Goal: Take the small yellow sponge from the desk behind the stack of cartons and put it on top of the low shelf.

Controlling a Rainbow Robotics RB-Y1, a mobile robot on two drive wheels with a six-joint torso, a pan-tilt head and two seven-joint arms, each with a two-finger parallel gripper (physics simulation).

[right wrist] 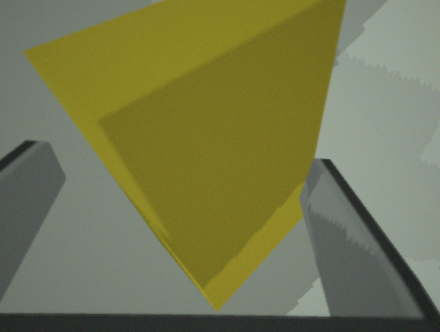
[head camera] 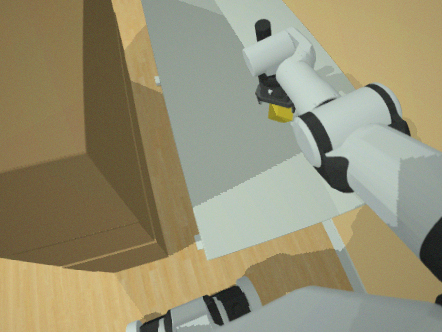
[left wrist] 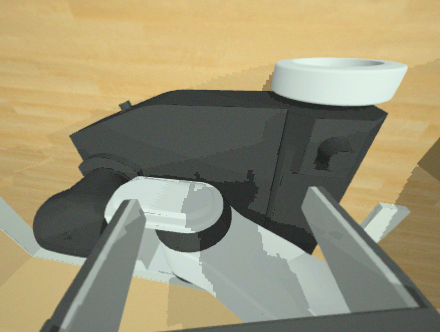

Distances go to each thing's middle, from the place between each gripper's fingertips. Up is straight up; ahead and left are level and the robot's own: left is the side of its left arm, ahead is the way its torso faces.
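Labels:
My left gripper is 690 mm to the left of the small yellow sponge (right wrist: 209, 124), 710 mm short of it and 350 mm below it. Relative to my right hand, the sponge is 10 mm to the right and 10 mm above. By its middle, the small yellow sponge is nearer to my right hand than to my left gripper.

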